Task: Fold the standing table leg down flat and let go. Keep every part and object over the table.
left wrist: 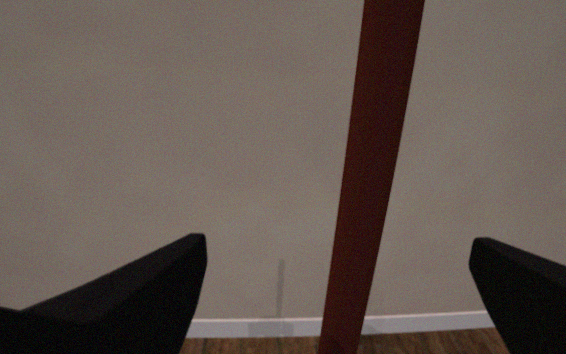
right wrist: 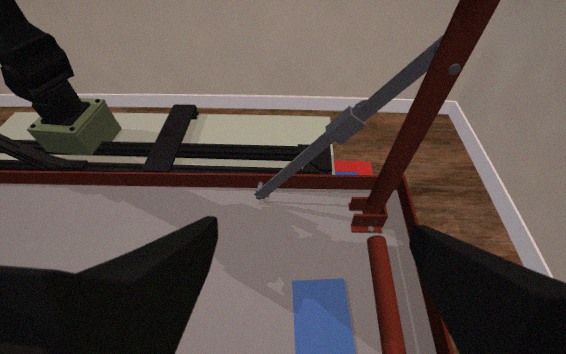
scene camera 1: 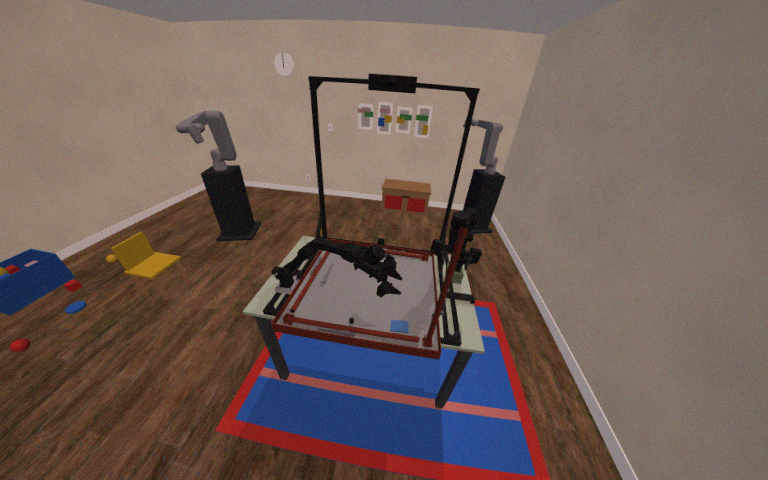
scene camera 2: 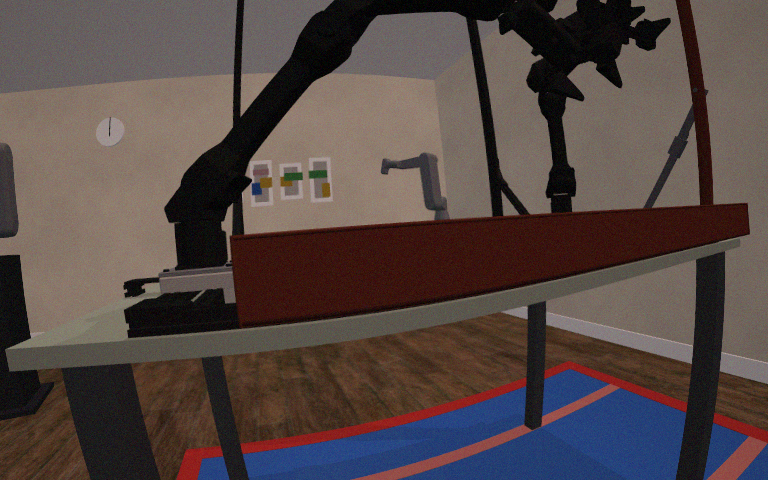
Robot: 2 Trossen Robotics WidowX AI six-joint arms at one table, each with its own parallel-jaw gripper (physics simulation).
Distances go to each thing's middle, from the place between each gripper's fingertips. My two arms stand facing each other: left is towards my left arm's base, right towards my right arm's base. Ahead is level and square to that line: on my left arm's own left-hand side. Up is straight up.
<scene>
Right now the grey hinged brace (right wrist: 320, 144) is 80 mm ahead of my right hand, 160 mm to the left of it and 110 mm below it.
Now: the grey hinged brace 300 mm below my left hand and 30 mm behind it.
</scene>
